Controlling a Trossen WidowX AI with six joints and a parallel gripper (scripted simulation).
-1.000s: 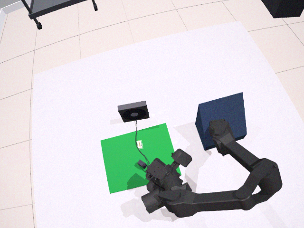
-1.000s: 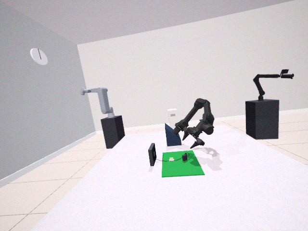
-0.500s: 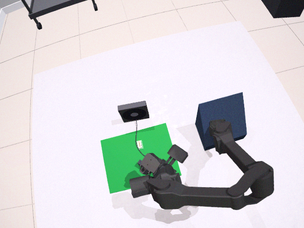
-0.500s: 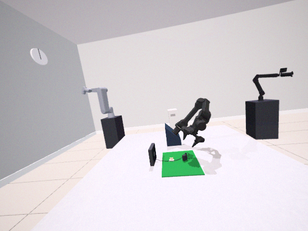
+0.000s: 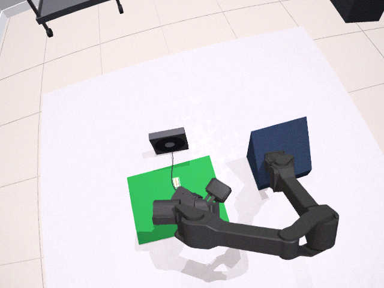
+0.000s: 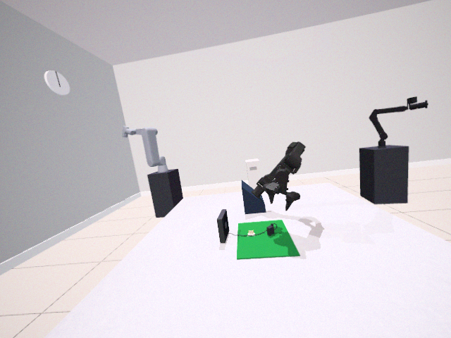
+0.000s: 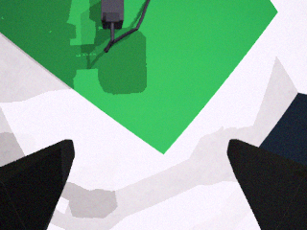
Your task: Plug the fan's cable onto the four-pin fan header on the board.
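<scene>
The dark plug is 8 cm ahead of my gripper tip, 5 cm to the right of it and 8 cm below it. The rest, counted from my gripper tip: white four-pin header: 9 cm ahead, 14 cm to the right, 10 cm below; black fan: 9 cm ahead, 27 cm to the right, 5 cm below; green board: 10 cm ahead, 9 cm to the right, 12 cm below.
</scene>
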